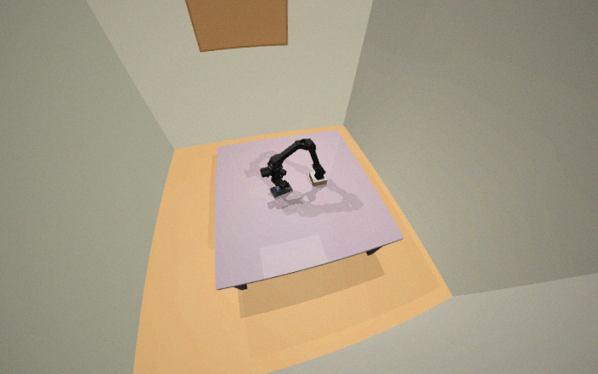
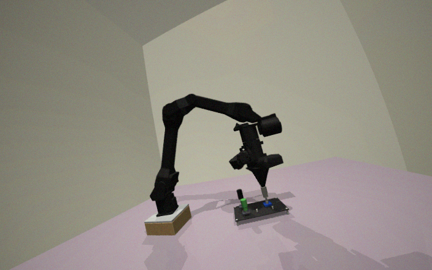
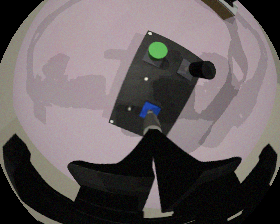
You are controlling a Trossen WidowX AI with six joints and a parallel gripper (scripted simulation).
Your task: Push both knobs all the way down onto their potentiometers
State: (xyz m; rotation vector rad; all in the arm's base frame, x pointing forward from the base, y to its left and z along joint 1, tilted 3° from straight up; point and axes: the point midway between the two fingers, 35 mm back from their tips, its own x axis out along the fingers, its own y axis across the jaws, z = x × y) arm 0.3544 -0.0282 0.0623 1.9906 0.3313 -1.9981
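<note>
Now: gripper tip 70 mm past the green knob, 30 mm to the left of it and 30 mm above it. From my gripper tip the other things lie so: white knob (20 mm below).
</note>
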